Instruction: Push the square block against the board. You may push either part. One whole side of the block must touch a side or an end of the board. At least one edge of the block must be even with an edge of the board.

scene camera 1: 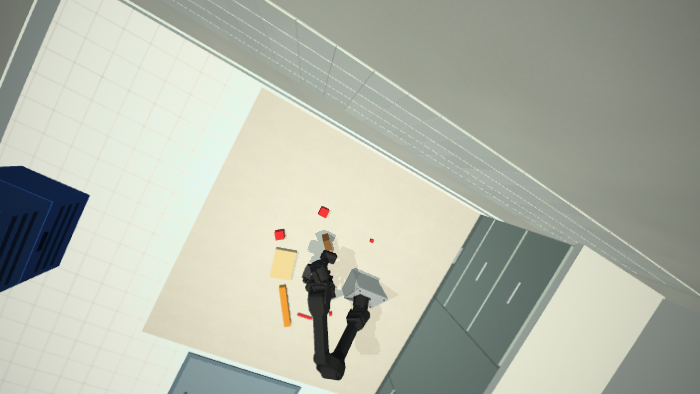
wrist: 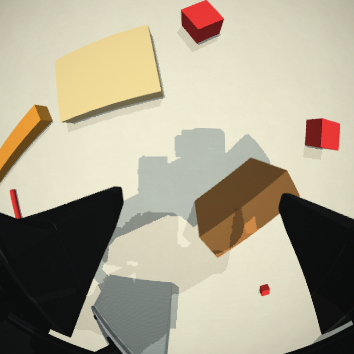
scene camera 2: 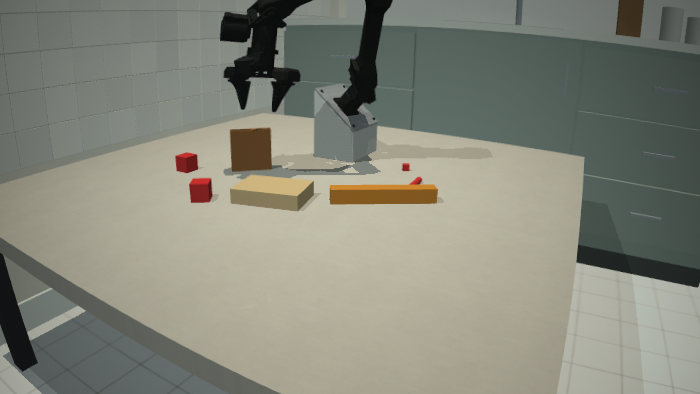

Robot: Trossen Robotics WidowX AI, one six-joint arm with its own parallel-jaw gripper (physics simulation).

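Frame: origin at the arm's base, x ahead, y left, z up, level; metres.
Where they show: gripper, between the fingertips: (wrist: 204, 198) (scene camera 2: 257, 110); arm's base, origin of its link: (scene camera 1: 361, 298) (scene camera 2: 345, 106).
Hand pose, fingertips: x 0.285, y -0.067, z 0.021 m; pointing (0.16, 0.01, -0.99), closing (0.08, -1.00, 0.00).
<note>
Each offset is from my fingertips to the top centre of the thing.
A brown square-faced block {dx -0.031, dy -0.056, dz -0.057 m} (scene camera 1: 327, 242) (scene camera 2: 251, 150) (wrist: 250, 210) stands upright on the table. A flat pale yellow slab {dx +0.110, dy +0.134, dz -0.127 m} (scene camera 1: 283, 263) (scene camera 2: 270, 186) (wrist: 107, 75) lies apart from it. A long orange bar {dx -0.007, dy +0.331, dz -0.128 m} (scene camera 1: 285, 306) (scene camera 2: 383, 195) (wrist: 22, 137) lies near one end of the slab, with a gap. I cannot tell for certain which part is the board. My gripper (scene camera 2: 258, 109) (wrist: 204, 198) is open and empty, above the brown block's top and pointing down. In the wrist view the right finger overlaps the block's edge. The arm hides part of the block in scene camera 1.
Two red cubes {dx +0.198, dy +0.009, dz -0.118 m} (scene camera 1: 279, 234) {dx +0.070, dy -0.191, dz -0.118 m} (scene camera 1: 323, 212) (scene camera 2: 200, 190) (scene camera 2: 186, 162) (wrist: 202, 21) (wrist: 322, 134) lie near the slab and block. A thin red rod {dx -0.130, dy +0.346, dz -0.144 m} (scene camera 1: 304, 315) (scene camera 2: 416, 181) and tiny red cubes (scene camera 1: 371, 241) (scene camera 2: 405, 167) lie farther off. The grey arm base (scene camera 1: 364, 286) (scene camera 2: 334, 132) stands behind.
</note>
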